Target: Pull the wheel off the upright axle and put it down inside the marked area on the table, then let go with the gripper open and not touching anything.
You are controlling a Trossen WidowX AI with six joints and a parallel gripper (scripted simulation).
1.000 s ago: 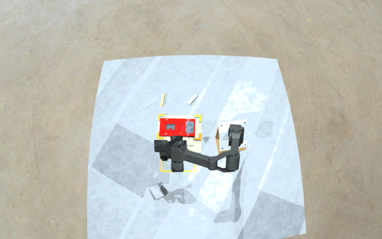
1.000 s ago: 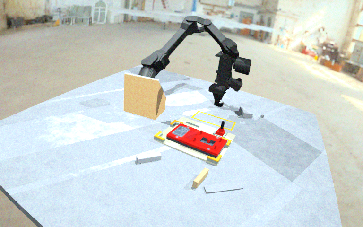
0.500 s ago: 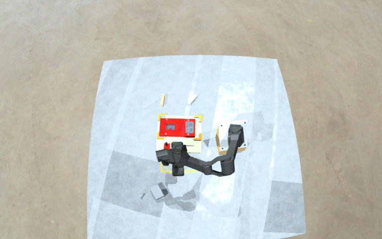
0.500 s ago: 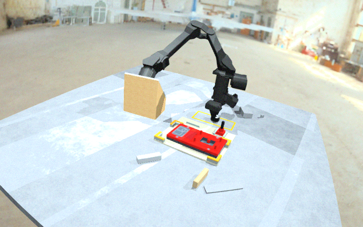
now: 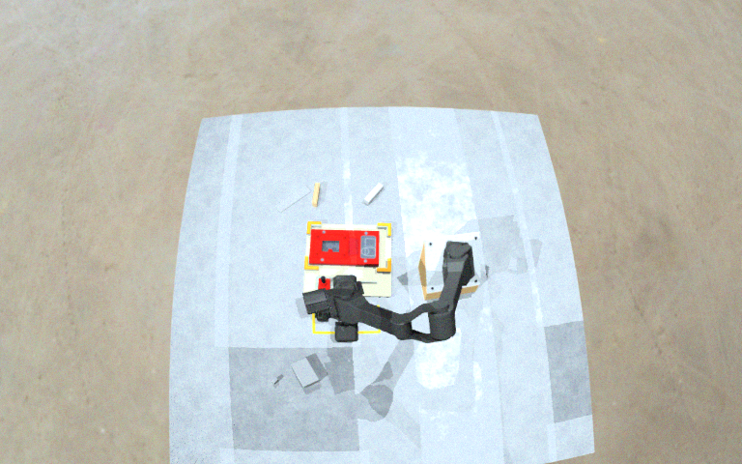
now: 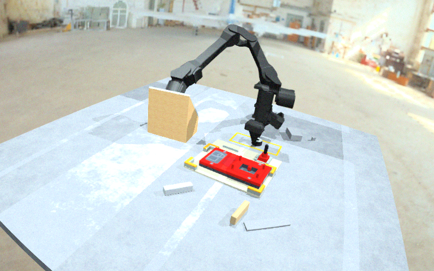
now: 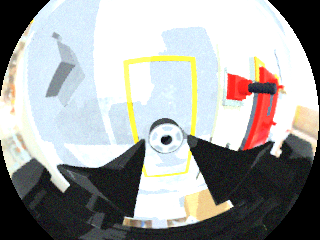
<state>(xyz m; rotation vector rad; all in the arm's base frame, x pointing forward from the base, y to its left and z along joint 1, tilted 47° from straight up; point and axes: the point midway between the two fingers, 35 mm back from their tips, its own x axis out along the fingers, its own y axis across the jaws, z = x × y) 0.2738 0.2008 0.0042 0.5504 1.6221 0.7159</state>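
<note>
Right now the grey wheel is right at my gripper tip. From my gripper tip the other things lie so: axle 7 cm ahead, 10 cm to the right, 2 cm above; grey wedge 12 cm ahead, 17 cm to the left; wooden block 10 cm ahead, 40 cm to the right.
</note>
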